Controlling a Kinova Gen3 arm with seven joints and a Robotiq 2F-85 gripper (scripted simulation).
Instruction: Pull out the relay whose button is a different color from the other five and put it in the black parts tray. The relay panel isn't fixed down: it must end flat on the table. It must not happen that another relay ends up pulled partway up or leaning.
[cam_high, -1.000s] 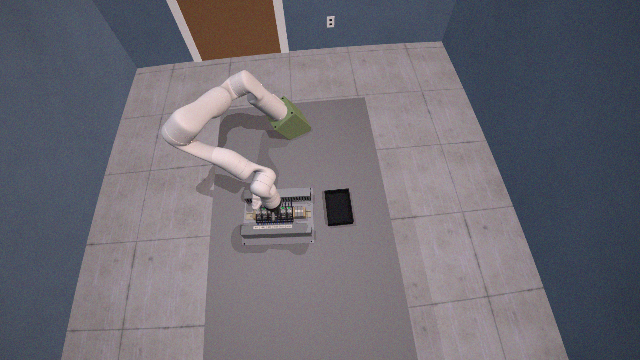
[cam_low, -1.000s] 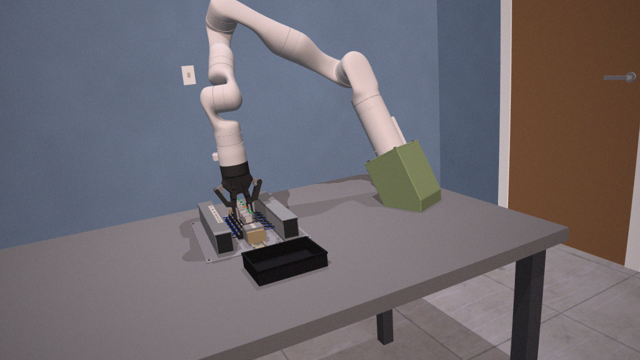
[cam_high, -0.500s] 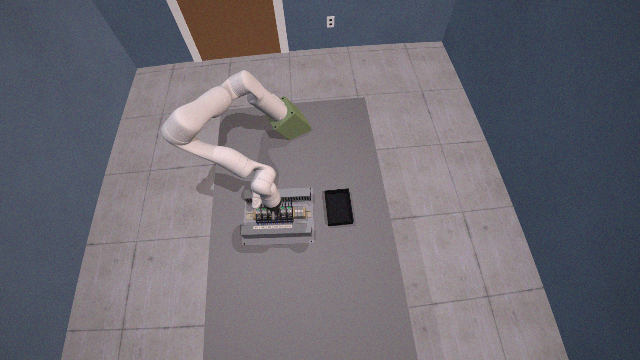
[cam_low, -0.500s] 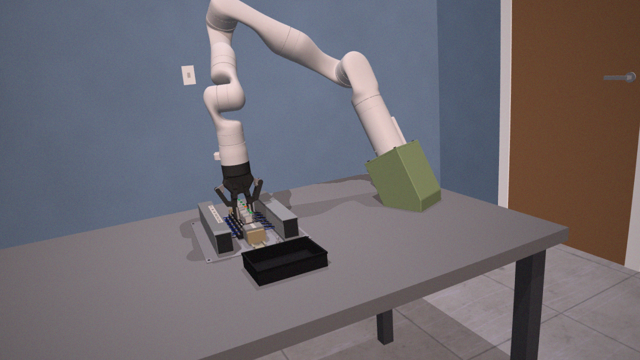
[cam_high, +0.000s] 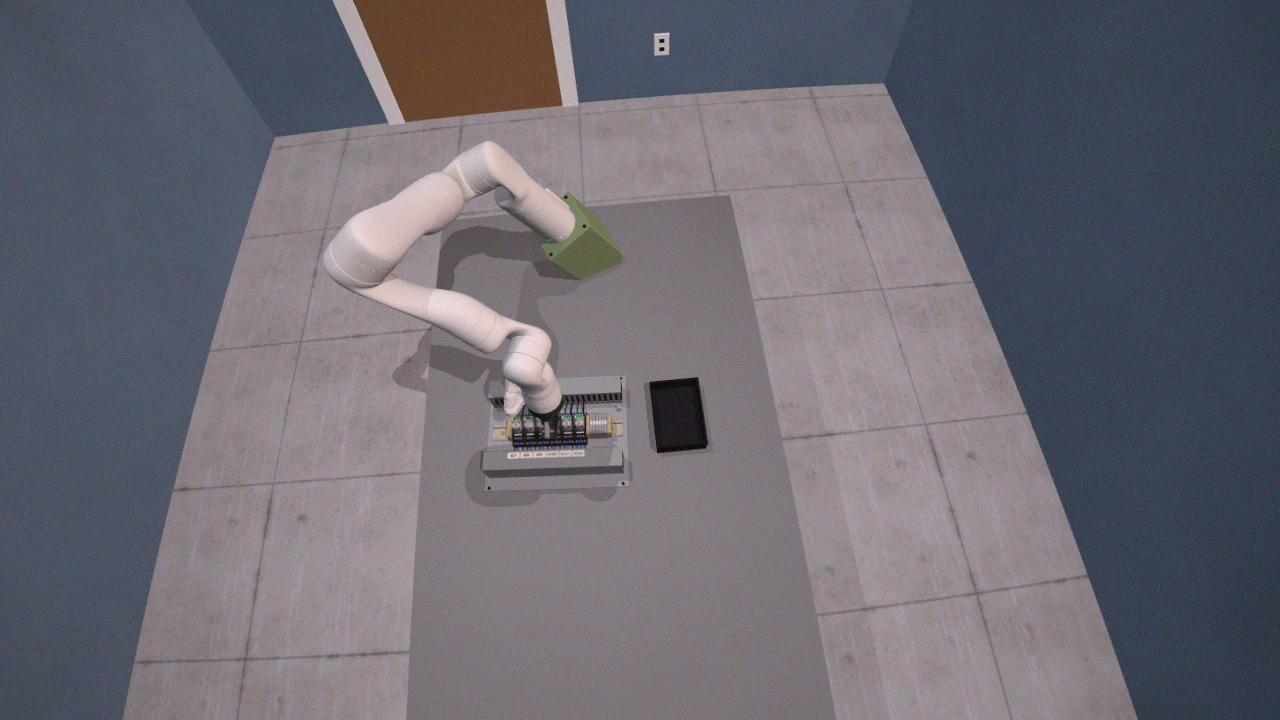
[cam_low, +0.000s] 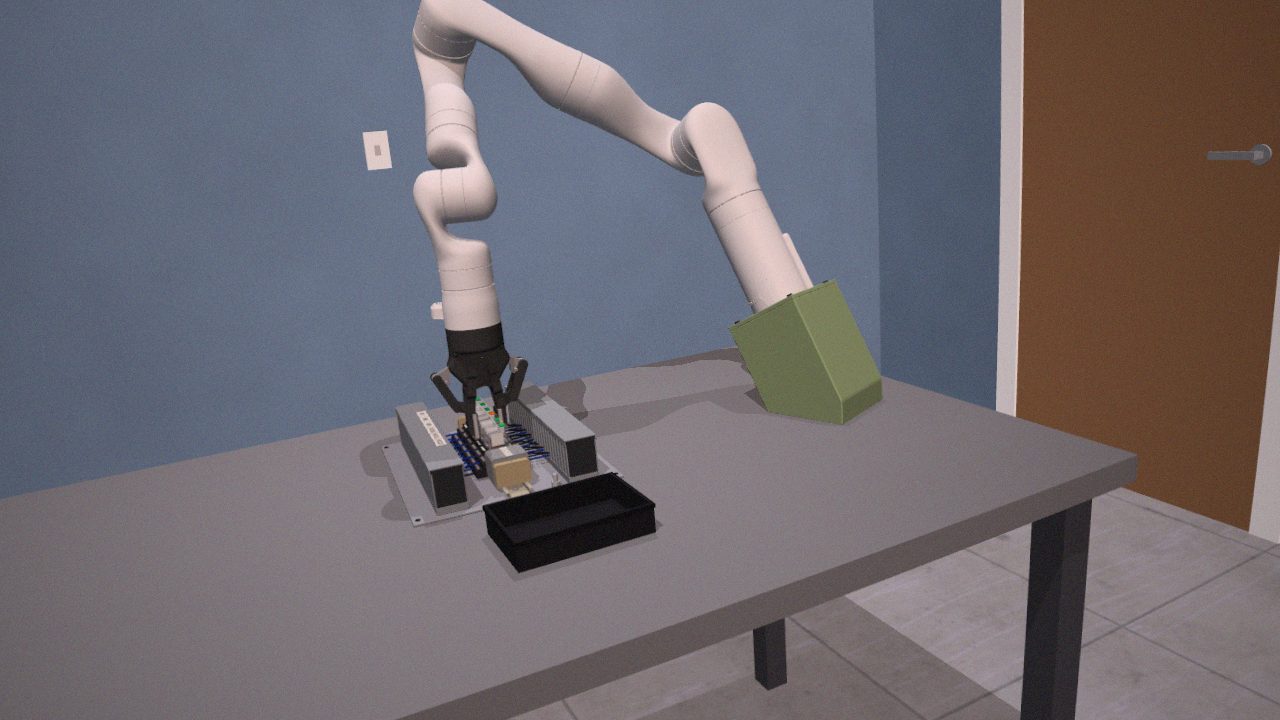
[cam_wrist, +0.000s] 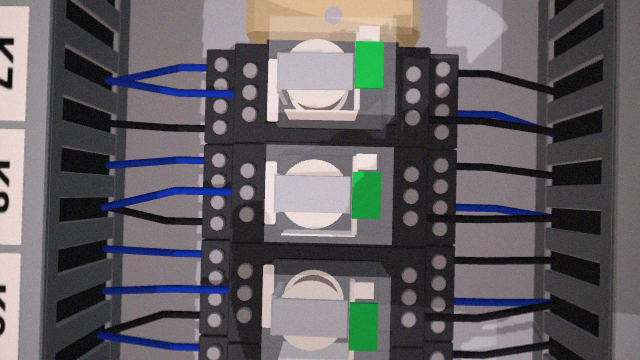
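The relay is 10 mm below my hand. Round my hand: black parts tray: 10 mm behind, 280 mm to the left, 40 mm below; relay panel: 30 mm below.
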